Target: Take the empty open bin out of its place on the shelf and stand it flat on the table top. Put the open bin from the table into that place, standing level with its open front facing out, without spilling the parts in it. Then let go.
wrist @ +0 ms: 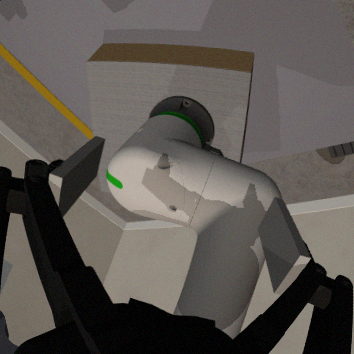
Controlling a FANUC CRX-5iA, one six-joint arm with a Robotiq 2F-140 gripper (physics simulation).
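Seen in the pictures: gripper, between the fingertips: (184, 186); arm's base, origin of its link: (180, 127).
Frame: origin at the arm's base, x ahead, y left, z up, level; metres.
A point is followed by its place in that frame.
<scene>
My gripper (184, 186) @(y -0.251, x 0.168, z 0.326 m) is open, with its two grey finger pads wide apart at the left and right of the wrist view and nothing between them. The robot's own white arm shows beyond and below the fingers. Neither open bin shows in the wrist view, nor do the shelf place and the parts, so where the gripper is relative to them cannot be told.
The arm's white links (220, 185) @(y -0.159, x 0.017, z 0.202 m) with green bands fill the middle. Its dark round base (202, 117) @(y -0.071, x 0.011, z 0.010 m) stands on a pale block (120, 90) @(y 0.079, x 0.137, z -0.027 m) with a brown edge. A yellow stripe (47, 95) runs along the floor at left. Pale angled panels (150, 255) lie below.
</scene>
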